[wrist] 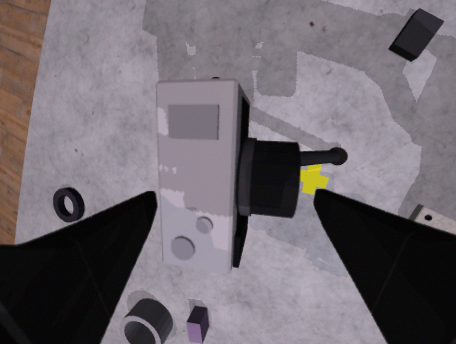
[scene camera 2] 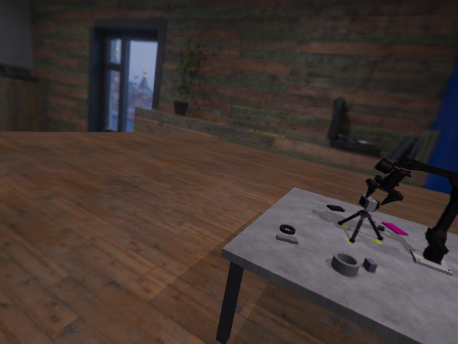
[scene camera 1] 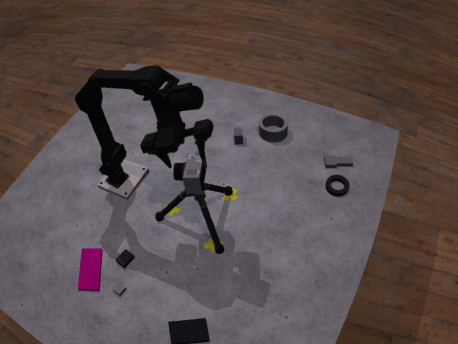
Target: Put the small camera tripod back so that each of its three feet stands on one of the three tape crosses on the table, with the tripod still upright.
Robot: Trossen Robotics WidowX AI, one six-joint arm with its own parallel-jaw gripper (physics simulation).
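Places are measured from the arm's base along level axes (x ahead, y left, z up), in metres.
Pixels of known places: gripper, between the fingertips: (wrist: 236, 197) (scene camera 2: 373, 201) (scene camera 1: 186, 164); arm's base, origin of its link: (scene camera 2: 431, 259) (scene camera 1: 117, 178).
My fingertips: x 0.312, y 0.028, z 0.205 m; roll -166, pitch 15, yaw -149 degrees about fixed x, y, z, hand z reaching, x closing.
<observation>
Ahead of a thing's pixels: the offset from my fingertips to its top centre.
The tripod (scene camera 1: 208, 217) (scene camera 2: 357, 228) stands upright with a grey camera (scene camera 1: 193, 176) (scene camera 2: 371, 204) (wrist: 197, 172) on top. Its left foot in scene view 1 is beside the left yellow cross @[0.079 m back, 0.019 m right, 0.217 m down] (scene camera 1: 172, 210) (wrist: 313, 180), off it. Its right foot overlaps the upper edge of the right cross @[0.040 m ahead, 0.121 m left, 0.217 m down] (scene camera 1: 231, 196). Its near foot overlaps the right edge of the near cross @[0.102 m ahead, 0.061 m right, 0.217 m down] (scene camera 1: 211, 244). My gripper (scene camera 1: 186, 171) (scene camera 2: 375, 200) (wrist: 236, 197) is open and empty, its fingertips on either side of the camera and lens in the wrist view. Contact cannot be told.
A magenta slab @[0.151 m back, 0.350 m right, 0.210 m down] (scene camera 1: 90, 269), a black block @[0.081 m back, 0.251 m right, 0.203 m down] (scene camera 1: 125, 258) and a dark panel @[0.212 m ahead, 0.337 m right, 0.203 m down] (scene camera 1: 189, 331) lie on the near side. A purple block @[0.069 m back, 0.338 m left, 0.178 m down] (scene camera 1: 238, 136), a hollow grey cylinder @[0.016 m ahead, 0.432 m left, 0.170 m down] (scene camera 1: 273, 134), a grey piece @[0.281 m ahead, 0.418 m left, 0.203 m down] (scene camera 1: 332, 161) and a black ring @[0.320 m ahead, 0.317 m left, 0.203 m down] (scene camera 1: 329, 185) lie to the right.
</observation>
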